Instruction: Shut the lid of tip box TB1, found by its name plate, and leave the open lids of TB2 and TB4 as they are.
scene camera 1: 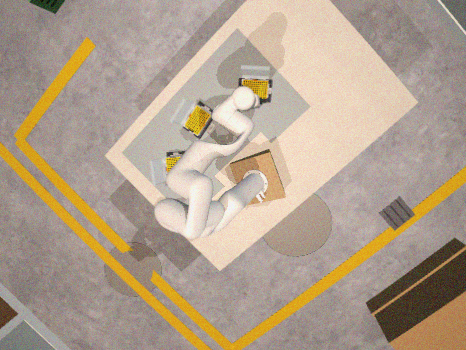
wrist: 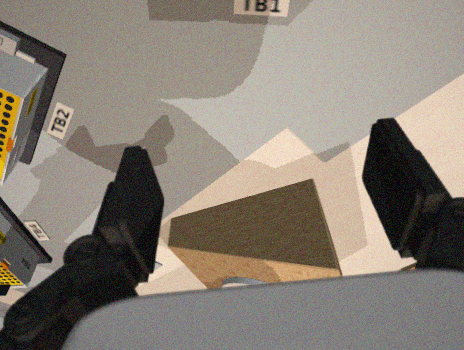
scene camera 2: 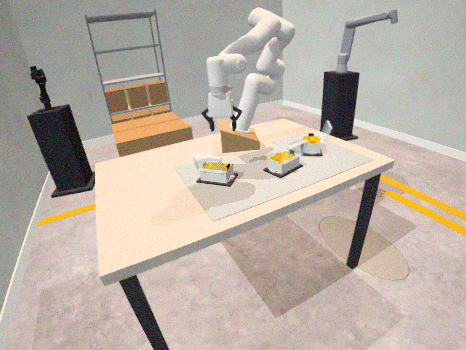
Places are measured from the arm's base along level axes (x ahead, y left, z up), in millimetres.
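Pixels of known places: gripper, fingertip midpoint: (wrist: 259, 160) (scene camera 2: 223, 130); arm's base, link origin: (scene camera 1: 255, 182) (scene camera 2: 239, 129).
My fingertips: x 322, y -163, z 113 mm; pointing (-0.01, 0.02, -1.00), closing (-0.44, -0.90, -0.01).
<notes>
For each thing: its top centre in the pictures, then the offset to it from my fingertips. "*": a spot on its surface instead. Level surfaces: height alone.
- TB2, surface spot: (wrist: 25, 70) * dx +67, dy +181, dz -172 mm
- TB4, top centre: (scene camera 2: 309, 138) dx -72, dy +464, dz -132 mm
- grey mat, surface height: dz -198 mm
- pale table, surface height: dz -201 mm
TB1 (scene camera 1: 258, 89) (scene camera 2: 216, 174) is the box at the upper right in scene camera 1 and at the left in scene camera 2. Its clear lid (scene camera 1: 255, 71) stands open. Its name plate (wrist: 261, 6) is cut by the top edge of the wrist view, where its box does not show. TB2 (scene camera 1: 196, 120) (scene camera 2: 282, 164) (wrist: 25, 70) is the middle box, its lid (scene camera 1: 178, 111) open. TB4 (scene camera 1: 174, 162) (scene camera 2: 312, 147) (wrist: 20, 256) is partly under the arm in scene camera 1, its lid (scene camera 1: 159, 171) (scene camera 2: 327, 128) open. My gripper (scene camera 2: 223, 129) (wrist: 259, 160) is open and empty, well above the table.
The boxes stand on a grey mat (scene camera 1: 145, 150) (scene camera 2: 320, 175) on the pale table (scene camera 1: 350, 90) (scene camera 2: 140, 215). A wooden block (scene camera 1: 276, 182) (scene camera 2: 240, 142) (wrist: 255, 225) under the arm's base stands on the table, below and between the fingers in the wrist view.
</notes>
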